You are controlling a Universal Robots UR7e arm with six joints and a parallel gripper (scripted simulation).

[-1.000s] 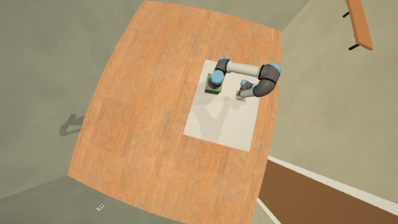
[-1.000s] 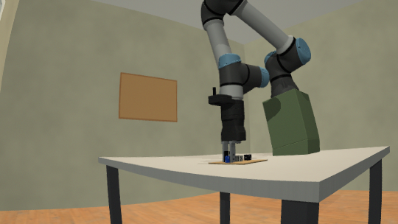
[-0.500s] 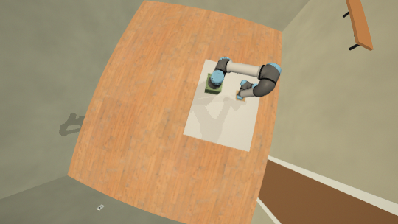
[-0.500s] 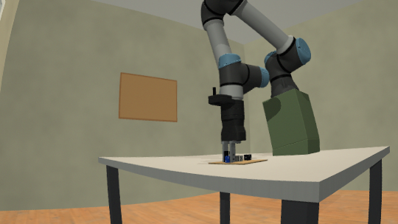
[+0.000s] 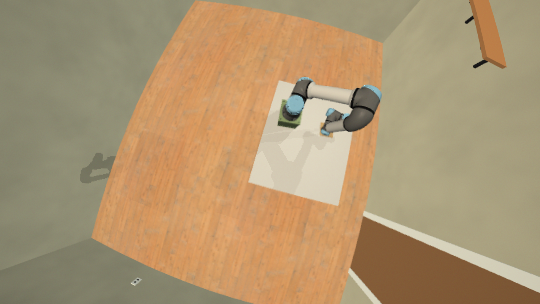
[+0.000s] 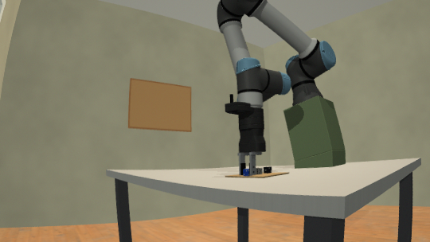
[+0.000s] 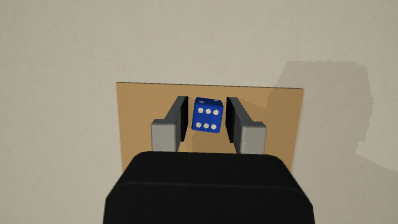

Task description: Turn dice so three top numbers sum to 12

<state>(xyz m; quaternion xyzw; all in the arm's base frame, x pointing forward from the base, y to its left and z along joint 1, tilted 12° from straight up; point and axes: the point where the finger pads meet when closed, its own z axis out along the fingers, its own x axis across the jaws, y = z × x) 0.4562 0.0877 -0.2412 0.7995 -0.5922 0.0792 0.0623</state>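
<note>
The blue die is 1 cm below my hand. Round my hand: black die: 10 cm behind, 3 cm to the right, 1 cm below; white die: 5 cm behind, 1 cm to the right, 1 cm below; tan mat: 5 cm behind, 1 cm to the right, 2 cm below.
</note>
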